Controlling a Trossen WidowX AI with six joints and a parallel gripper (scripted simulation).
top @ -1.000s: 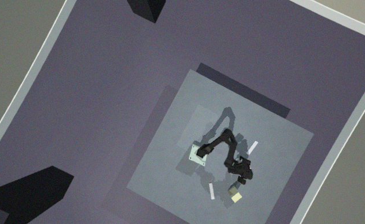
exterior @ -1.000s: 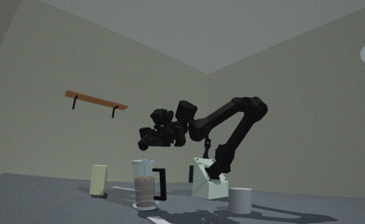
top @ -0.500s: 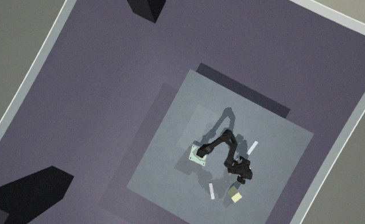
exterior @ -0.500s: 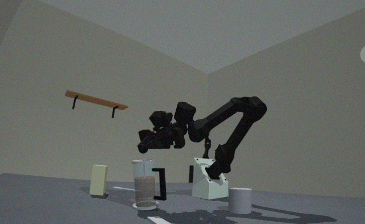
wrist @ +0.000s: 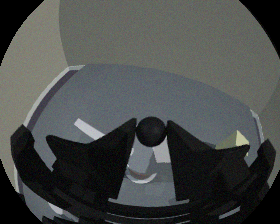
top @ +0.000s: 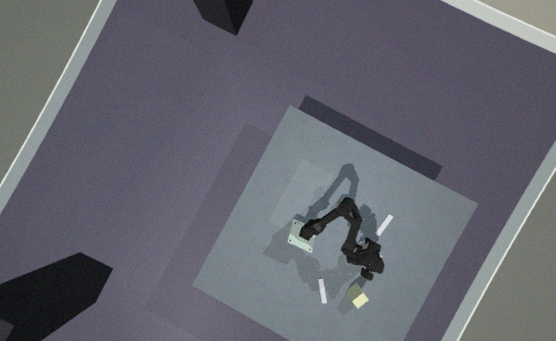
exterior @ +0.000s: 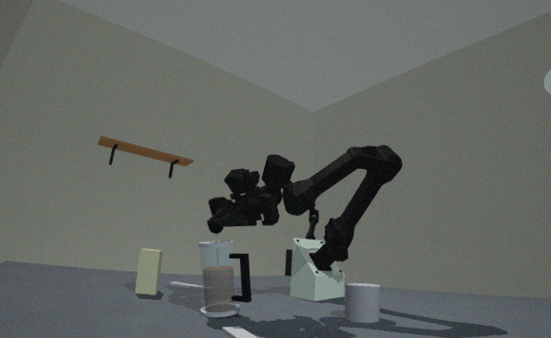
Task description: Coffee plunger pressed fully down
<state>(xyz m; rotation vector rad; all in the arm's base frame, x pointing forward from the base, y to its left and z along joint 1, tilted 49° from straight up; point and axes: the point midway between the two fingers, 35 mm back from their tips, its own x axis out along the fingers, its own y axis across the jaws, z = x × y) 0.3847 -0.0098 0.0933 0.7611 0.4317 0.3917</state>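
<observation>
My gripper tip is 9 cm above the coffee press, 3 cm past it and 1 cm to the right of it.
</observation>
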